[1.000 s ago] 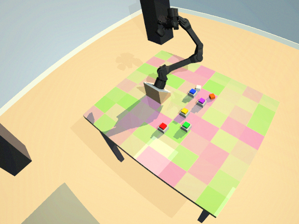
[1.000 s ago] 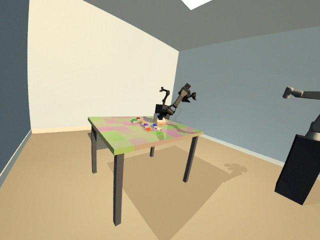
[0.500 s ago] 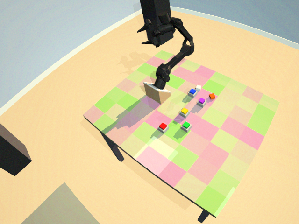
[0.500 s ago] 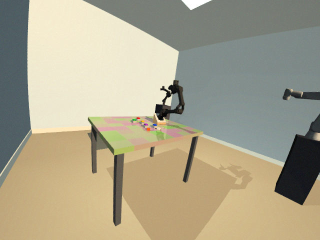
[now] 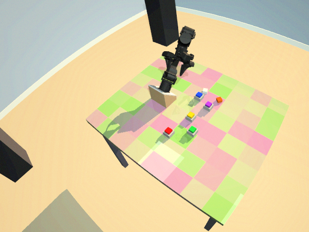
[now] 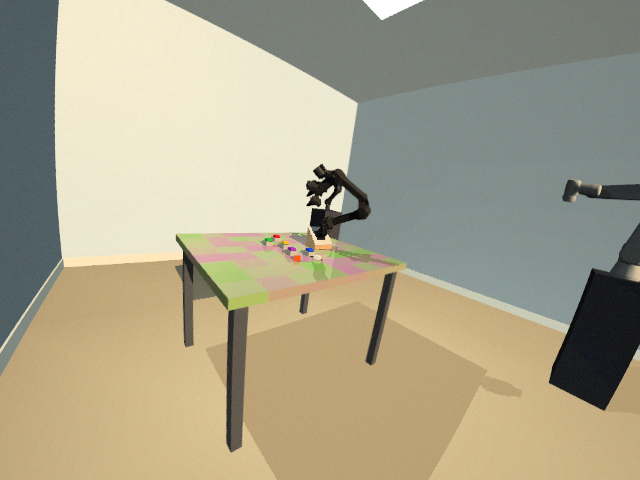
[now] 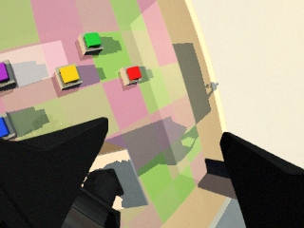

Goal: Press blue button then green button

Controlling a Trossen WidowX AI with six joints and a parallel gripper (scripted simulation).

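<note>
Right now my gripper tip is 26 cm above the blue button, 16 cm to the right of it and 5 cm short of it. Also, from my gripper tip: yellow button: 26 cm below, 11 cm ahead, 1 cm to the right; purple button: 26 cm below, 14 cm ahead, 13 cm to the left; red button: 26 cm below, 17 cm to the right, 8 cm ahead.
</note>
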